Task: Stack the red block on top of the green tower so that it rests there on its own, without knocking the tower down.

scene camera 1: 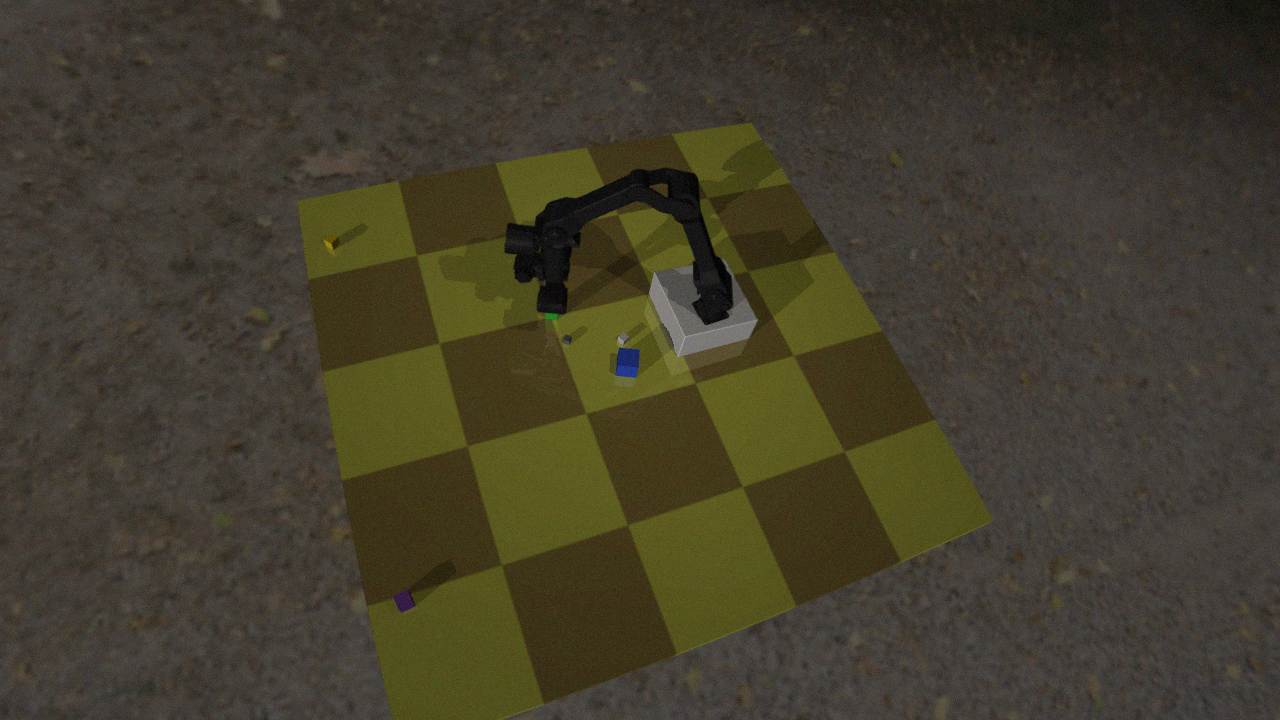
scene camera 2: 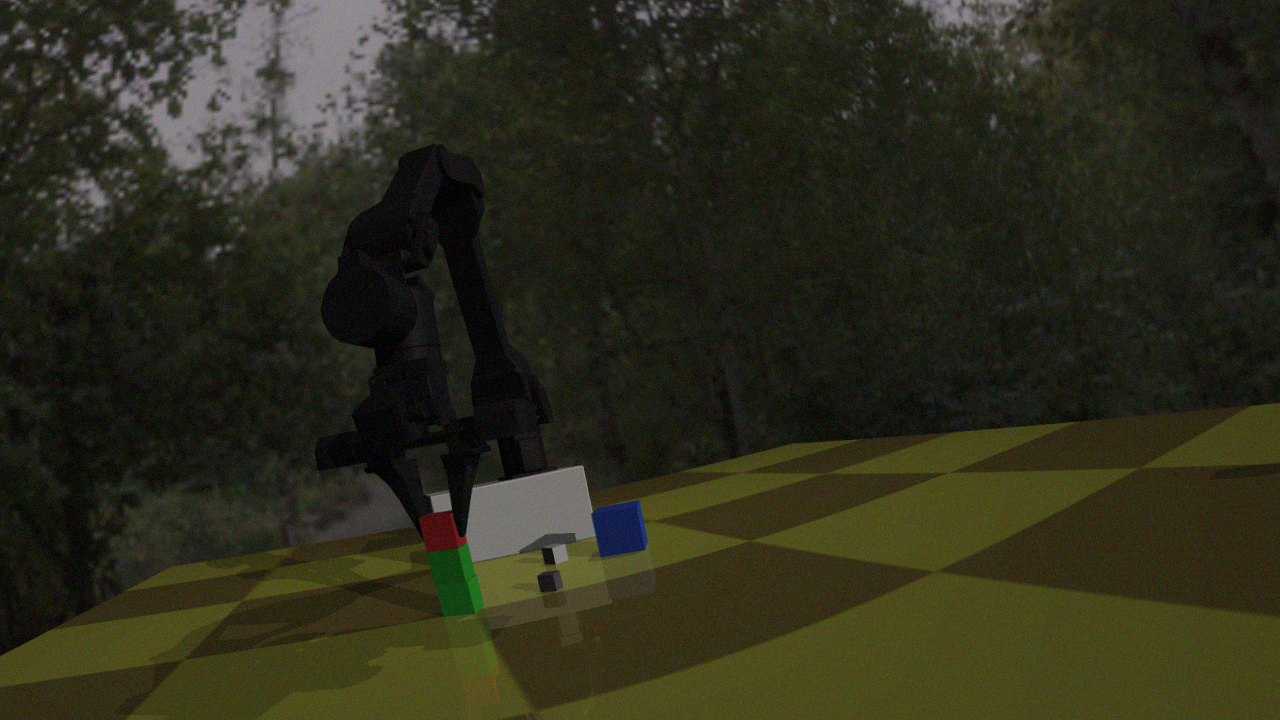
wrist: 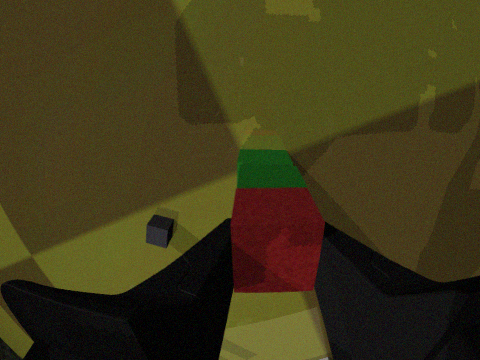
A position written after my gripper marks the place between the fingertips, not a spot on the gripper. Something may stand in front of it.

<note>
My gripper (scene camera 2: 445, 538) carries a red block (scene camera 2: 439, 532). Also in view: a blue cube (scene camera 2: 619, 529) and a grey cube (wrist: 159, 232).
The red block is seen too in the wrist view (wrist: 277, 233). My gripper shows as well in scene camera 1 (scene camera 1: 553, 297) and in the wrist view (wrist: 272, 228). Scene camera 1 does not show the red block, which is hidden by my gripper. The wrist view does not show the blue cube, which is hidden by my gripper.
</note>
